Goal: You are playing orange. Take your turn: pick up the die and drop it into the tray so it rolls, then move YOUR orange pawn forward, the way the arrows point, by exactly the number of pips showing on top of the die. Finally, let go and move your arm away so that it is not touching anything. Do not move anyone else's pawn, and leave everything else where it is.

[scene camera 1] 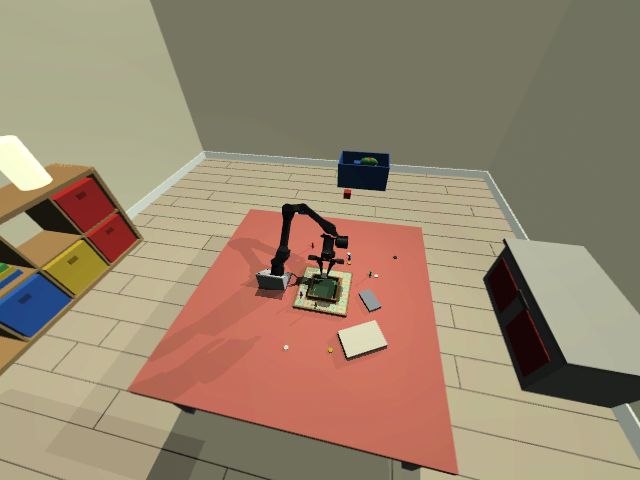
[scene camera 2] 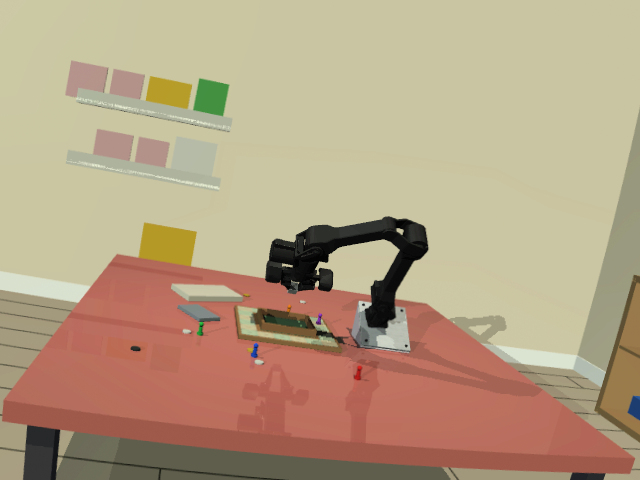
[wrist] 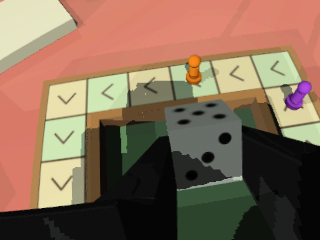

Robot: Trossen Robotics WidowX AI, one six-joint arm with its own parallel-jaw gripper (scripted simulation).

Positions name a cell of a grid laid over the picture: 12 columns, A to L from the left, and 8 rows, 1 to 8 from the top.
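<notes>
In scene camera 2 I see my gripper (scene camera 2: F5), and a white slab (scene camera 2: E5) is visible there too. Scene camera 1 also shows me the white slab (scene camera 1: G6). In the wrist view, my gripper (wrist: H5) carries a grey die (wrist: H5).
</notes>
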